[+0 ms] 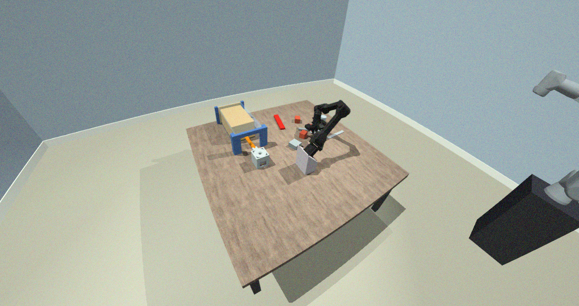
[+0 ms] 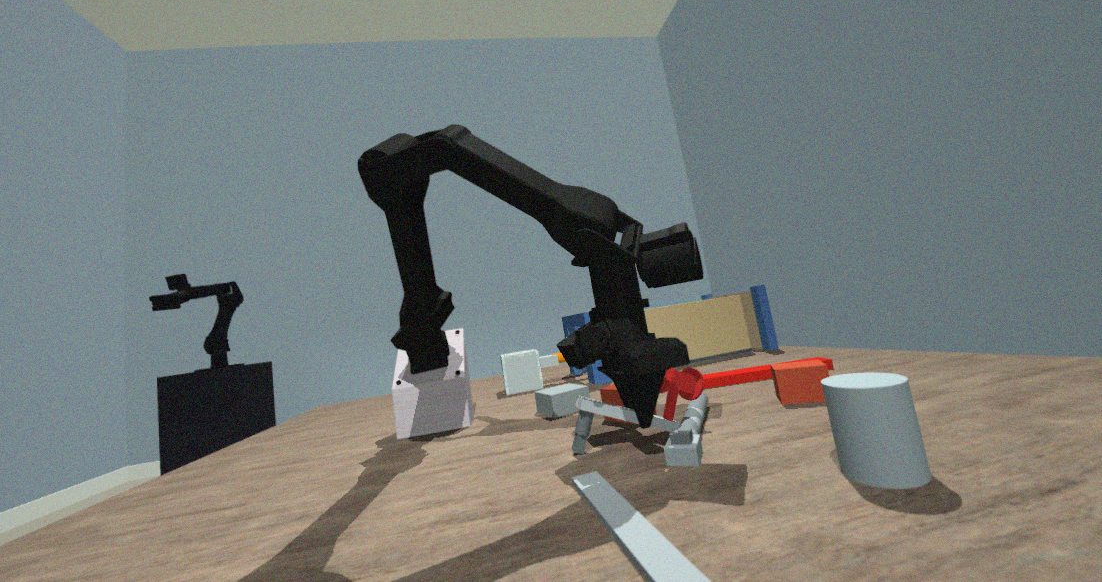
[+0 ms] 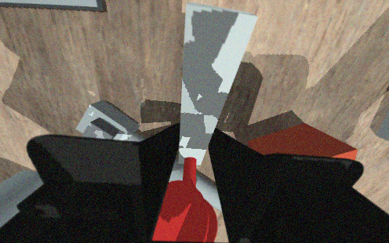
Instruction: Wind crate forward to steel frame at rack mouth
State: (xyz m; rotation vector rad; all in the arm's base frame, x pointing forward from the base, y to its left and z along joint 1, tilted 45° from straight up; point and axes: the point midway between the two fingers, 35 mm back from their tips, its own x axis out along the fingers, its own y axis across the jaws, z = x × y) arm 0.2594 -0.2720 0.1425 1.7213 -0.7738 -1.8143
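Now: gripper tip 5 cm short of the red knob and 3 cm below it. Round my gripper tip: winch handle: 2 cm above; grey block: 23 cm to the left, 5 cm behind; flat grey strip: 17 cm to the right, 9 cm behind, 1 cm below.
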